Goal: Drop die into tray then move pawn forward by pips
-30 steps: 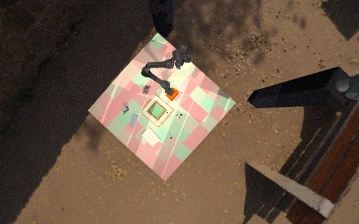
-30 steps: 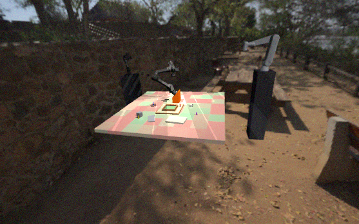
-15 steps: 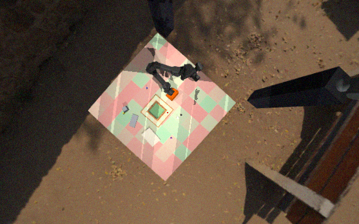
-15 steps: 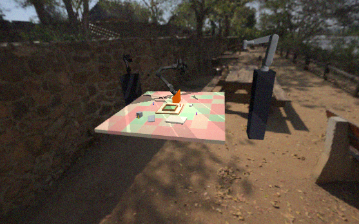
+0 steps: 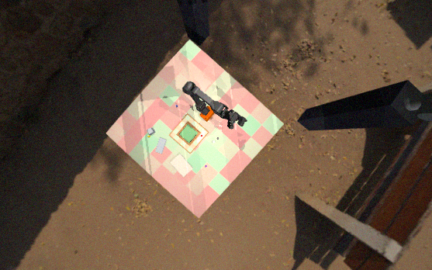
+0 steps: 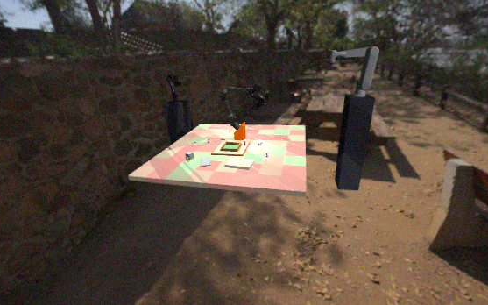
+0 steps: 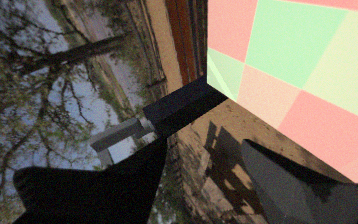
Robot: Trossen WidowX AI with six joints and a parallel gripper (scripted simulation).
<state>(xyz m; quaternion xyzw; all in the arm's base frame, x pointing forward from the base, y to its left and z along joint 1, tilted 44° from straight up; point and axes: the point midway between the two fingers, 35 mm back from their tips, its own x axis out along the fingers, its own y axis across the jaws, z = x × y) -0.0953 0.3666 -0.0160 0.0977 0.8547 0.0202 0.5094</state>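
Right now my gripper tip is 32 cm above the grey die, 29 cm short of it and 7 cm to the left of it. The rest, counted from my gripper tip: green dice tray (39 cm ahead, 32 cm to the right, 32 cm below); purple piece (54 cm ahead, 31 cm below, 2 cm to the left); red piece (32 cm ahead, 30 cm below, 20 cm to the right).
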